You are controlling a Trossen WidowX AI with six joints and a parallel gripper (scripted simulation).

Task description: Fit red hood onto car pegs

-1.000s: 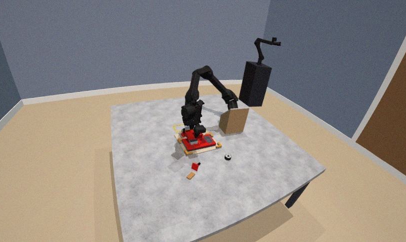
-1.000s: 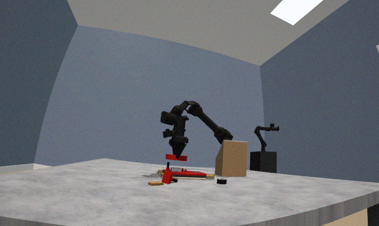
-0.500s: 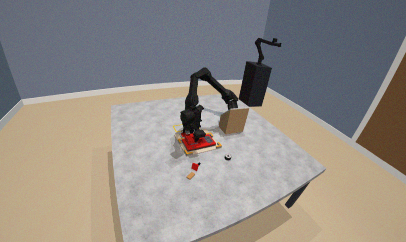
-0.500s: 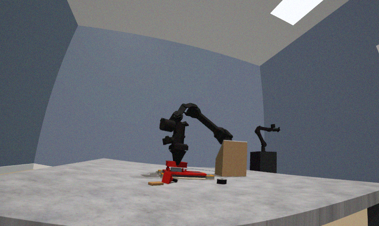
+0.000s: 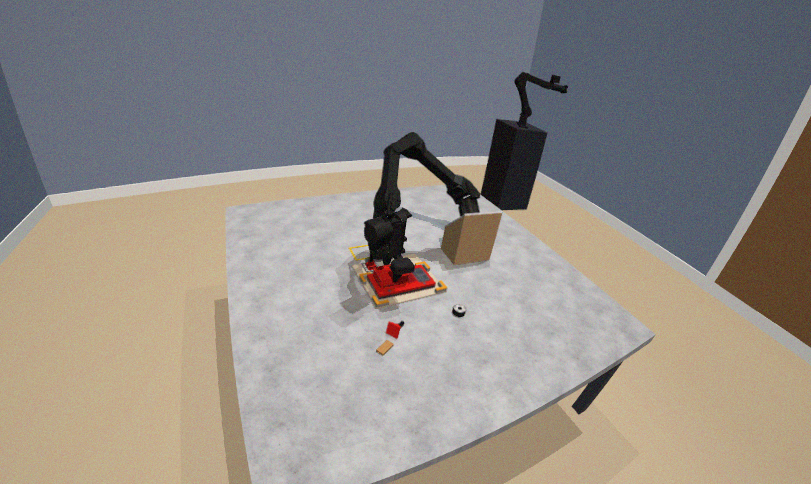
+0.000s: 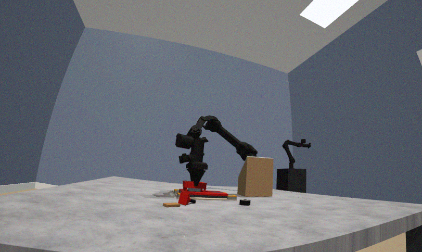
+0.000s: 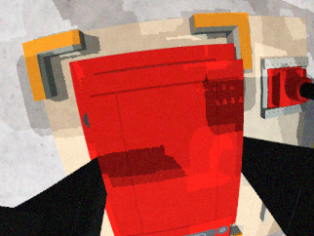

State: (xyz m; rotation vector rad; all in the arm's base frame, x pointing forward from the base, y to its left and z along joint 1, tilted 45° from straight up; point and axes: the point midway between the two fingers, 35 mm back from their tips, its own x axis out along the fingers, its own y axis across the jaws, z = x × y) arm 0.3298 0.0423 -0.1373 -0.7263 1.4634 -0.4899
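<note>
Right now my gripper tip is 1 cm below the red hood. Round my gripper tip: black wheel: 18 cm behind, 16 cm to the left, 4 cm below; grey engine block: 3 cm below; tan block: 25 cm to the left, 8 cm ahead, 5 cm below.
</note>
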